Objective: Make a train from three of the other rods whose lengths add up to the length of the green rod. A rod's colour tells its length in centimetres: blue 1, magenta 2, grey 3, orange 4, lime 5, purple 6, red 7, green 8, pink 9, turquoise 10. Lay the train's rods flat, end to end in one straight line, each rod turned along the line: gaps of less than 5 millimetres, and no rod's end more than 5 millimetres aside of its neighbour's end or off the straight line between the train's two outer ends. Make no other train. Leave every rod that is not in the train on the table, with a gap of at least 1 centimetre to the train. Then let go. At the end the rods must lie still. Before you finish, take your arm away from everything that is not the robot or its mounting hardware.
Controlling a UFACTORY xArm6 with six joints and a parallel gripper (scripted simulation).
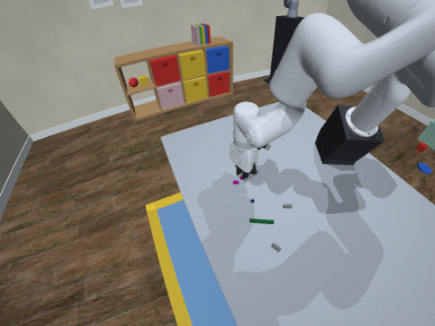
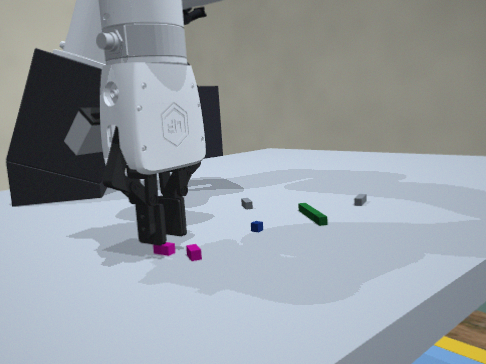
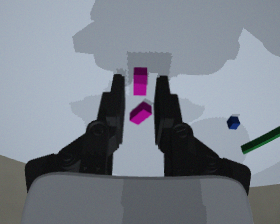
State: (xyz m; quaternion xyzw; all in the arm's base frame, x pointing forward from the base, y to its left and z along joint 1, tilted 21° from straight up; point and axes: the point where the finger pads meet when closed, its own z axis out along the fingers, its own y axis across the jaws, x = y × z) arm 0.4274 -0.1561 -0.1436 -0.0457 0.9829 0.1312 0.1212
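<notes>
Now: the blue rod 110 mm to the left of my hand, 40 mm ahead of it and 30 mm below it. Also, from my hand: green rod 190 mm to the left, 60 mm ahead, 30 mm below.
</notes>
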